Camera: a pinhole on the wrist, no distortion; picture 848 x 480 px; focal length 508.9 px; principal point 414.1 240.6 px. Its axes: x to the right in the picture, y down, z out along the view. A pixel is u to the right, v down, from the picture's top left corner.
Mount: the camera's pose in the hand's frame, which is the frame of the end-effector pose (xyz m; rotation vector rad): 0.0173 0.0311 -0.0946 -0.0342 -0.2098 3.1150
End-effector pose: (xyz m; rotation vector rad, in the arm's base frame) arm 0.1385 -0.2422 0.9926 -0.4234 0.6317 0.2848
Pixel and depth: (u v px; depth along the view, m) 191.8 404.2 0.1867
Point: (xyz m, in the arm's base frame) 0.2743 -0.2396 1.0117
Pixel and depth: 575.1 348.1 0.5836
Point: 0.2952 -0.1959 1.4913
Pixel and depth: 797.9 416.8 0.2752
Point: 0.1035 -0.2770 1.2609
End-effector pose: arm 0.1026 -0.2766 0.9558 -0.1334 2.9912 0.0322
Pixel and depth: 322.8 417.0 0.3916
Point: 0.0821 -0.4321 0.6687
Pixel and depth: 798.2 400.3 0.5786
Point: 0.6164 -0.4425 0.5765
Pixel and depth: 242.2 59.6 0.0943
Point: 0.0517 -0.2298 0.9456
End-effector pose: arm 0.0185 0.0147 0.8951 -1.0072 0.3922 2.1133
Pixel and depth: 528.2 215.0 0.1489
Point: -0.0163 0.0212 0.9434
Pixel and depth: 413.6 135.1 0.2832
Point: -0.1281 0.0924 1.0085
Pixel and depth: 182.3 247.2 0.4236
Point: -0.2132 0.3178 0.9548
